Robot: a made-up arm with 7 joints. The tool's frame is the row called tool. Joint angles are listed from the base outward.
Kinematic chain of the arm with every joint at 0, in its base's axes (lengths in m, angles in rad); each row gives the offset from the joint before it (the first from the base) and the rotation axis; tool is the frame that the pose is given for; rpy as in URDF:
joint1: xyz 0 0 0.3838 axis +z
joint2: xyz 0 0 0 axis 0 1 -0.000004
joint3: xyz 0 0 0.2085 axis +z
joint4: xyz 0.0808 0 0 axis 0 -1 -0.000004
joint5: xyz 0.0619 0 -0.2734 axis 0 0.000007 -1
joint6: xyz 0 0 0 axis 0 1 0.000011
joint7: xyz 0.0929 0 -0.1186 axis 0 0.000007 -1
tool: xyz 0 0 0 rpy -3.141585 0 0
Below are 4 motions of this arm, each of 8 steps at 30 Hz.
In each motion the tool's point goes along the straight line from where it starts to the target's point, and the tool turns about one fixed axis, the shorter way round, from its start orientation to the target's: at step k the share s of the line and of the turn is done. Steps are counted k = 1, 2, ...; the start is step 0. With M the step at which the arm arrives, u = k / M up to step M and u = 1 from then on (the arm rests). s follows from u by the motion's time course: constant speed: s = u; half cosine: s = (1 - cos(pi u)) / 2; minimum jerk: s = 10 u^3 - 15 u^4 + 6 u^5.
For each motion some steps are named. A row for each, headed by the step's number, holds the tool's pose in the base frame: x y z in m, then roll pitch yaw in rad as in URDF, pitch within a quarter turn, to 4 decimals.
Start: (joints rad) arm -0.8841 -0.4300 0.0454 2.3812 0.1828 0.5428 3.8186
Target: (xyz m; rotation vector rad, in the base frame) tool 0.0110 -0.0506 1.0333 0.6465 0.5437 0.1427
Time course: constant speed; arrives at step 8
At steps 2, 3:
2: 0.0319 -0.0353 1.0330 0.6905 0.5690 0.2671
3: 0.0284 -0.0378 1.0331 0.6996 0.5496 0.2783

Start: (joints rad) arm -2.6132 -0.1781 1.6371 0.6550 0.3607 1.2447 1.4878
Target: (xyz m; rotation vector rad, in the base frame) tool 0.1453 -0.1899 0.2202 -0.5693 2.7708 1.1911
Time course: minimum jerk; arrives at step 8
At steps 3, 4, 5, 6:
3: 0.1706 -0.2356 0.2485 2.5100 0.1232 -2.7768
4: 0.1628 -0.2214 0.2397 2.4652 0.1510 -2.7896
5: 0.1549 -0.2072 0.2309 2.4199 0.1782 -2.8038
6: 0.1489 -0.1964 0.2242 2.3849 0.1985 -2.8155

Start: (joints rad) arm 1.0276 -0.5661 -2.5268 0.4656 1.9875 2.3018 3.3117
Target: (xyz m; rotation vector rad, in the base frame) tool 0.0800 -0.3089 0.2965 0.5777 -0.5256 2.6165
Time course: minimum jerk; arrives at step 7
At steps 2, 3, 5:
2: 0.1530 -0.2910 0.3122 -0.2659 -0.5092 2.9854
3: 0.1339 -0.2957 0.3081 -0.2766 -0.5020 2.9343
5: 0.0923 -0.3059 0.2992 -0.3012 -0.4879 2.8230

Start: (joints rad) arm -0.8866 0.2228 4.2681 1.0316 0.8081 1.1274 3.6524
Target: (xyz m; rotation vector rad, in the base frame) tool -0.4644 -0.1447 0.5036 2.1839 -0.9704 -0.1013
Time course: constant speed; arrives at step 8
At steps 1, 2, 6, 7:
1: -0.4176 -0.1549 0.4371 2.6614 -0.2838 -0.5848
2: -0.4243 -0.1535 0.4466 2.6263 -0.2709 -0.6081
6: -0.4510 -0.1476 0.4846 2.4840 -0.2275 -0.7051
7: -0.4577 -0.1462 0.4941 2.4480 -0.2188 -0.7301

